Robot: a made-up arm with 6 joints. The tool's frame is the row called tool. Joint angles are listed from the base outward.
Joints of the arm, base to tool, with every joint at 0 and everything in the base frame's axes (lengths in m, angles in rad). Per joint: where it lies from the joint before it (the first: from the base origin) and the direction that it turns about. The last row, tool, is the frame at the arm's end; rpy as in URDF.
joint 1: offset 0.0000 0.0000 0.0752 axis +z
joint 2: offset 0.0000 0.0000 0.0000 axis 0.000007 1 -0.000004
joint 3: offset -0.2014 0.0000 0.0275 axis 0.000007 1 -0.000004
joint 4: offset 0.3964 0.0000 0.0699 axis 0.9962 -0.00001 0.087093
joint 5: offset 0.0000 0.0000 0.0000 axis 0.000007 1 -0.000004
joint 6: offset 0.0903 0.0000 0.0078 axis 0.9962 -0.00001 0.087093
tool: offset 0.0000 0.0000 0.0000 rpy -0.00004 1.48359 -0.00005
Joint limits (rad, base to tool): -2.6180..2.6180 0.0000..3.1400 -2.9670..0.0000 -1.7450..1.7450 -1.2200..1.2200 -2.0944..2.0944
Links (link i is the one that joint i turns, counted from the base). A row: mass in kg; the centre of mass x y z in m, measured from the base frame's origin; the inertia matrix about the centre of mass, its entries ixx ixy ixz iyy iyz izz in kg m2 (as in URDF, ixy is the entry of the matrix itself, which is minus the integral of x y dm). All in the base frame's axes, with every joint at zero. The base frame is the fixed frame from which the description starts. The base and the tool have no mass.
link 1: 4; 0.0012 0.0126 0.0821; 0.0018 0 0 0.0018 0 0.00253
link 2: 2.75; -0.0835 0.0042 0.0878; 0.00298 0 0.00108 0.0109 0 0.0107
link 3: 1.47; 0.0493 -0.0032 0.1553; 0.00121 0 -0.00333 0.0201 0 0.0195
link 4: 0.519; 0.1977 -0.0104 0.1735; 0.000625 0 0.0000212 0.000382 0 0.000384
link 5: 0.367; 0.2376 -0.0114 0.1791; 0.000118 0 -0.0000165 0.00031 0 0.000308
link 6: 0.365; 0.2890 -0.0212 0.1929; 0.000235 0 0.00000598 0.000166 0 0.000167
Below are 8 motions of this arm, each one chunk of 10 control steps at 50 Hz.
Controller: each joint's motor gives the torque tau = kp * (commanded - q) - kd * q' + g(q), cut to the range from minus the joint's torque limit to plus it. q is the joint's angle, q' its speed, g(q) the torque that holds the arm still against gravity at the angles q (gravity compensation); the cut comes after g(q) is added. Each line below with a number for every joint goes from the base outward.
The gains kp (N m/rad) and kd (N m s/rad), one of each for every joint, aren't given. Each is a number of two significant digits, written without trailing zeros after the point. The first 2 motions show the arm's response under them.
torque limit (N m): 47 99 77 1.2 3.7 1.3
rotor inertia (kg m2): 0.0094 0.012 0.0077 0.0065 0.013 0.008
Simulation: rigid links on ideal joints. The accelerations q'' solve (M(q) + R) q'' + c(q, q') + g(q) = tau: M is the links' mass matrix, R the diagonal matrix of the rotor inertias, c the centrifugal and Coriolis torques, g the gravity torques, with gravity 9.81 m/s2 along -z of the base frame. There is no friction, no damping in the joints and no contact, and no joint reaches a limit. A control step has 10 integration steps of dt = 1/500 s. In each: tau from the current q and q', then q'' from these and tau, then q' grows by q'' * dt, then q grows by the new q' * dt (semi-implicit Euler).
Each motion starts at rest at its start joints. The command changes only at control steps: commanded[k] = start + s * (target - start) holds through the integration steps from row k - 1 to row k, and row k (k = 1, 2, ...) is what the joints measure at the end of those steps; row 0 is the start. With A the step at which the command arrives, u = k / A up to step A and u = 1 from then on. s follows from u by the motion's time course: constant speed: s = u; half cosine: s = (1 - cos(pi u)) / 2; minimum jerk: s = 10 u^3 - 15 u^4 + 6 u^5; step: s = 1 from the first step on.
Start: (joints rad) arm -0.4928 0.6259 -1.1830 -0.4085 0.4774 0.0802
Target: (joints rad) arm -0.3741 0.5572 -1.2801 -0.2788 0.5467 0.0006
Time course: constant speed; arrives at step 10
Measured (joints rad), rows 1 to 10:
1: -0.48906 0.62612 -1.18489 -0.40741 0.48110 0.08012
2: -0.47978 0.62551 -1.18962 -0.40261 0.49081 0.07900
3: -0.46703 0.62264 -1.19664 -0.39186 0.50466 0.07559
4: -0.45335 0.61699 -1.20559 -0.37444 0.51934 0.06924
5: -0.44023 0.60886 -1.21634 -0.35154 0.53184 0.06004
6: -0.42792 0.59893 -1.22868 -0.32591 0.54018 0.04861
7: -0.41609 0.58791 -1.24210 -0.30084 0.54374 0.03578
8: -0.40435 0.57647 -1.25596 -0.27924 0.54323 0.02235
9: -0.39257 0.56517 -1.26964 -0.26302 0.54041 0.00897
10: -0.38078 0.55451 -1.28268 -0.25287 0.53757 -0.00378
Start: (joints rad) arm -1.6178 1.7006 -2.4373 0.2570 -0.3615 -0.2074
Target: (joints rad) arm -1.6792 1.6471 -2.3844 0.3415 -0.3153 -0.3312
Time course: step
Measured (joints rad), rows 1 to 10:
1: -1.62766 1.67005 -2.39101 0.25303 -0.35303 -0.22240
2: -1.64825 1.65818 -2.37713 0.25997 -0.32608 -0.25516
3: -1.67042 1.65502 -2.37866 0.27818 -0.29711 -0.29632
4: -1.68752 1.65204 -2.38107 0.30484 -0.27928 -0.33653
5: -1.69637 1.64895 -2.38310 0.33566 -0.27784 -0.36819
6: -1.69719 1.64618 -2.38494 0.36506 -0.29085 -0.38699
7: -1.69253 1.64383 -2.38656 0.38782 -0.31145 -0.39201
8: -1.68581 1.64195 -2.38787 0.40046 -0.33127 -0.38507
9: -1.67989 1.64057 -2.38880 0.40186 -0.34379 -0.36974
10: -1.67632 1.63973 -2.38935 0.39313 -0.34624 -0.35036
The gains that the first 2 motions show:
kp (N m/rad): 170 280 270 2.6 14 4.1
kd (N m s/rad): 4 4.3 4 0.075 0.17 0.066
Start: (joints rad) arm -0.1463 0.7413 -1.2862 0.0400 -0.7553 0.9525
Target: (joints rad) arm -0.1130 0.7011 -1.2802 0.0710 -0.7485 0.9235
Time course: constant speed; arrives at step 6
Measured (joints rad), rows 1 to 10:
1: -0.14447 0.73933 -1.28435 0.04130 -0.75450 0.95196
2: -0.14002 0.73495 -1.28098 0.04506 -0.75209 0.95034
3: -0.13401 0.72931 -1.27802 0.05114 -0.74815 0.94751
4: -0.12765 0.72301 -1.27633 0.05876 -0.74354 0.94357
5: -0.12158 0.71602 -1.27575 0.06706 -0.73947 0.93865
6: -0.11590 0.70830 -1.27583 0.07529 -0.73703 0.93290
7: -0.11239 0.70195 -1.27809 0.08163 -0.73761 0.92702
8: -0.11164 0.69772 -1.28202 0.08452 -0.74194 0.92171
9: -0.11233 0.69471 -1.28555 0.08368 -0.74927 0.91726
10: -0.11318 0.69255 -1.28763 0.07965 -0.75770 0.91383

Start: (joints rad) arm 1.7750 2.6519 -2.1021 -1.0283 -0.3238 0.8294
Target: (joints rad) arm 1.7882 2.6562 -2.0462 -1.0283 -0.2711 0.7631
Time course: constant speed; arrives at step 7
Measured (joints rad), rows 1 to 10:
1: 1.77512 2.64966 -2.09827 -1.02796 -0.32281 0.82812
2: 1.77553 2.64681 -2.09236 -1.02712 -0.31921 0.82402
3: 1.77635 2.64480 -2.08596 -1.02580 -0.31249 0.81642
4: 1.77761 2.64386 -2.07903 -1.02408 -0.30319 0.80542
5: 1.77927 2.64401 -2.07138 -1.02220 -0.29246 0.79183
6: 1.78128 2.64521 -2.06300 -1.02047 -0.28157 0.77688
7: 1.78357 2.64736 -2.05397 -1.01923 -0.27148 0.76192
8: 1.78595 2.65244 -2.04819 -1.01895 -0.26357 0.74937
9: 1.78816 2.65865 -2.04425 -1.01993 -0.25938 0.74153
10: 1.79006 2.66418 -2.04068 -1.02218 -0.25901 0.73937

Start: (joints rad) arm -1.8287 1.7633 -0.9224 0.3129 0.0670 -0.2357
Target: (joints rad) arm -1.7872 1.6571 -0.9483 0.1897 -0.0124 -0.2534
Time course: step
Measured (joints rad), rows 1 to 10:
1: -1.82448 1.73824 -0.90743 0.31004 0.06097 -0.23364
2: -1.81469 1.70229 -0.89878 0.30656 0.05173 -0.22761
3: -1.80243 1.67783 -0.91306 0.30144 0.04033 -0.22062
4: -1.79035 1.66193 -0.93924 0.28849 0.02142 -0.21768
5: -1.78034 1.64740 -0.96289 0.26302 -0.00726 -0.22240
6: -1.77360 1.63311 -0.97791 0.22483 -0.04170 -0.23547
7: -1.77063 1.62225 -0.98506 0.17775 -0.07406 -0.25490
8: -1.77116 1.61759 -0.98667 0.12801 -0.09661 -0.27698
9: -1.77428 1.61948 -0.98410 0.08271 -0.10427 -0.29735
10: -1.77873 1.62651 -0.97797 0.04851 -0.09569 -0.31193

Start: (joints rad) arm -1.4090 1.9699 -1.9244 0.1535 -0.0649 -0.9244
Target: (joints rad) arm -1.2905 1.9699 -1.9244 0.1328 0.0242 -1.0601
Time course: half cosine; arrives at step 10
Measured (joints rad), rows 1 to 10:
1: -1.40883 1.96989 -1.92441 0.15362 -0.06456 -0.92465
2: -1.40791 1.96985 -1.92447 0.15422 -0.06282 -0.92598
3: -1.40528 1.96973 -1.92459 0.15572 -0.05819 -0.92976
4: -1.39987 1.96952 -1.92477 0.15835 -0.04951 -0.93745
5: -1.39076 1.96925 -1.92501 0.16183 -0.03650 -0.95015
6: -1.37746 1.96900 -1.92526 0.16537 -0.02002 -0.96828
7: -1.36006 1.96889 -1.92543 0.16778 -0.00187 -0.99134
8: -1.33936 1.96900 -1.92545 0.16781 0.01557 -1.01785
9: -1.31682 1.96940 -1.92523 0.16456 0.02994 -1.04551
10: -1.29444 1.97007 -1.92475 0.15768 0.03933 -1.07145

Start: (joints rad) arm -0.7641 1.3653 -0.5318 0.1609 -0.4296 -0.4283
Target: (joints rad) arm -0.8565 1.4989 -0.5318 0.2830 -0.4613 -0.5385
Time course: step
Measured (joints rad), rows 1 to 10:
1: -0.77756 1.41271 -0.55866 0.15037 -0.45091 -0.44529
2: -0.80582 1.47075 -0.57900 0.12765 -0.48791 -0.48418
3: -0.83758 1.49833 -0.56668 0.11037 -0.51516 -0.53109
4: -0.86443 1.50643 -0.53846 0.11711 -0.52006 -0.57331
5: -0.88075 1.51162 -0.51453 0.15658 -0.50122 -0.60138
6: -0.88527 1.51814 -0.50212 0.22449 -0.46537 -0.61044
7: -0.88083 1.52255 -0.49936 0.30740 -0.42455 -0.60056
8: -0.87191 1.52214 -0.50252 0.38899 -0.39213 -0.57603
9: -0.86248 1.51747 -0.50911 0.45487 -0.37795 -0.54380
10: -0.85507 1.51068 -0.51751 0.49524 -0.38519 -0.51165

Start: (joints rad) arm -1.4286 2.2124 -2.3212 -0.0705 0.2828 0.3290
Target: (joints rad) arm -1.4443 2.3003 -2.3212 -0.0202 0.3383 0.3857
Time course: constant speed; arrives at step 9
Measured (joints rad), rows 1 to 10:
1: -1.42870 2.21491 -2.32439 -0.07044 0.28366 0.32952
2: -1.42903 2.21909 -2.32820 -0.07094 0.28494 0.33090
3: -1.42971 2.22460 -2.33113 -0.07216 0.28665 0.33341
4: -1.43079 2.23168 -2.33294 -0.07374 0.28931 0.33725
5: -1.43229 2.24047 -2.33361 -0.07504 0.29344 0.34249
6: -1.43418 2.25094 -2.33317 -0.07528 0.29942 0.34907
7: -1.43641 2.26288 -2.33174 -0.07363 0.30736 0.35687
8: -1.43888 2.27601 -2.32951 -0.06939 0.31706 0.36568
9: -1.44151 2.28995 -2.32672 -0.06213 0.32804 0.37524
10: -1.44412 2.30178 -2.32045 -0.05182 0.33877 0.38475

